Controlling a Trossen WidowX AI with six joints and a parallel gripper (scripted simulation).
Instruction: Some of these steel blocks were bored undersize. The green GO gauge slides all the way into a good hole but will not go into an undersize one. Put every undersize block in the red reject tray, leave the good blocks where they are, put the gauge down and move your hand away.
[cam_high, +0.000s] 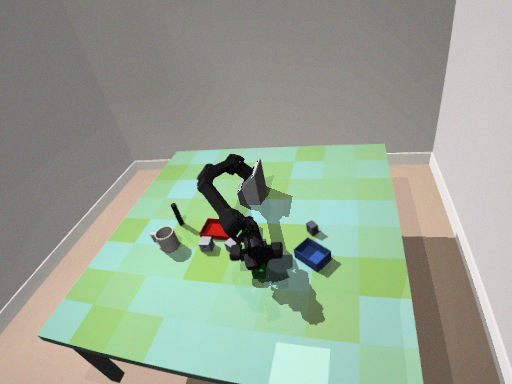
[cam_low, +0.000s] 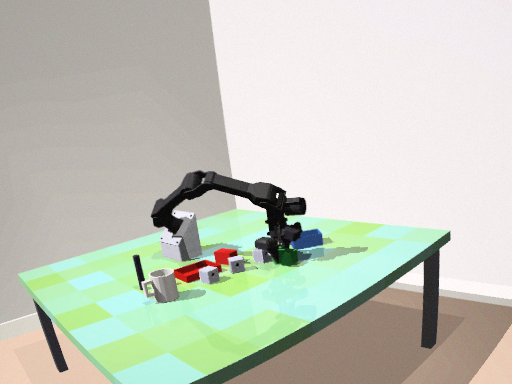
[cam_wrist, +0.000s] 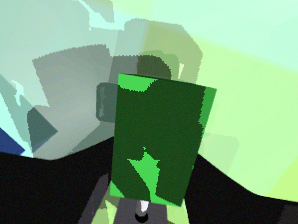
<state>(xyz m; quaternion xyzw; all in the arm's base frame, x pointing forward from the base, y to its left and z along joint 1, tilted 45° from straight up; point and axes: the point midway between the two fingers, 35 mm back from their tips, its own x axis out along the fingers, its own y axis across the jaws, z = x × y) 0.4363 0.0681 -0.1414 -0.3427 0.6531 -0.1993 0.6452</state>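
Now: the steel block 8 cm behind my gripper tip, 2 cm to the right of it and 1 cm above it. The rest, counted from my gripper tip: green GO gauge (2 cm above, 1 cm behind); then blue tray (19 cm to the left, 7 cm behind); then darker grey block (20 cm behind, 17 cm to the left, 1 cm above).
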